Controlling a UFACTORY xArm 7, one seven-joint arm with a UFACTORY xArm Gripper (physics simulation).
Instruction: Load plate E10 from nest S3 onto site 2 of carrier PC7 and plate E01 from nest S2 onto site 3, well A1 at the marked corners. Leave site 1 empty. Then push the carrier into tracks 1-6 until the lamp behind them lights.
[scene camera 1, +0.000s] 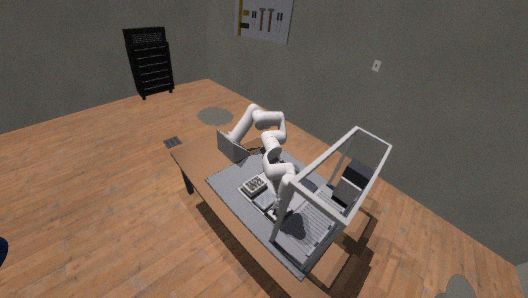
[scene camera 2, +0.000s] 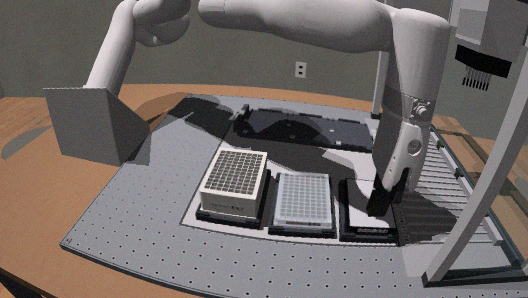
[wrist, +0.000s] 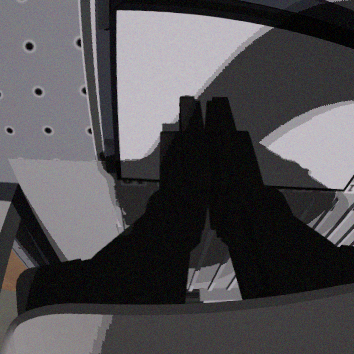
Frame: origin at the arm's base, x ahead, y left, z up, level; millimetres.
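Where they show: gripper, fingertip midpoint: (scene camera 1: 276, 214) (scene camera 2: 375, 213) (wrist: 200, 125); arm's base, link origin: (scene camera 1: 233, 140) (scene camera 2: 97, 106).
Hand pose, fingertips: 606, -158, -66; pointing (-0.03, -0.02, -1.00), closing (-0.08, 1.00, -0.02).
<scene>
Things, the pixels of their top centre, and the offset from my fingertips, as dx, dy, dz. "pt": a spot on its surface instead. Level surfaces: height alone.
- low plate with a plain white top, top centre: (wrist: 270, 121) (scene camera 2: 370, 201) (scene camera 1: 279, 211) -5, +28, +0
- right-hand black nest, surface spot: (scene camera 2: 345, 215) pt -48, +4, -12
- clear welled plate, top centre: (scene camera 2: 304, 194) (scene camera 1: 266, 198) -116, +33, +0
- tall cream deep-well plate, top centre: (scene camera 2: 235, 170) (scene camera 1: 254, 183) -227, +38, +27
- dark carrier, top centre: (scene camera 2: 309, 120) (scene camera 1: 294, 176) -116, +300, +4
- perforated grey board, surface height: dz -26
My gripper (scene camera 1: 276, 212) (scene camera 2: 386, 204) (wrist: 200, 125) is shut, its black fingertips together with no plate between them. It points down over a low plate with a plain white top (scene camera 2: 361, 212) (wrist: 150, 65) in the right-hand black nest (scene camera 2: 344, 215). A clear welled plate (scene camera 1: 265, 200) (scene camera 2: 303, 197) sits in the middle nest. A tall cream deep-well plate (scene camera 1: 255, 185) (scene camera 2: 235, 172) sits in the left nest. The plate and nest codes are not readable. The dark carrier (scene camera 2: 320, 131) lies behind the nests with no plate on it. The ribbed tracks (scene camera 1: 320, 220) (scene camera 2: 437, 182) are at the right, partly shadowed.
A grey gantry frame (scene camera 1: 325, 154) (scene camera 2: 472, 185) stands over the tracks. A head with a row of thin tips (scene camera 2: 482, 62) hangs at the upper right. The arm's grey angled base block (scene camera 1: 231, 146) (scene camera 2: 82, 125) stands at the left. A perforated grey board (scene camera 2: 165, 240) lies under the nests.
</scene>
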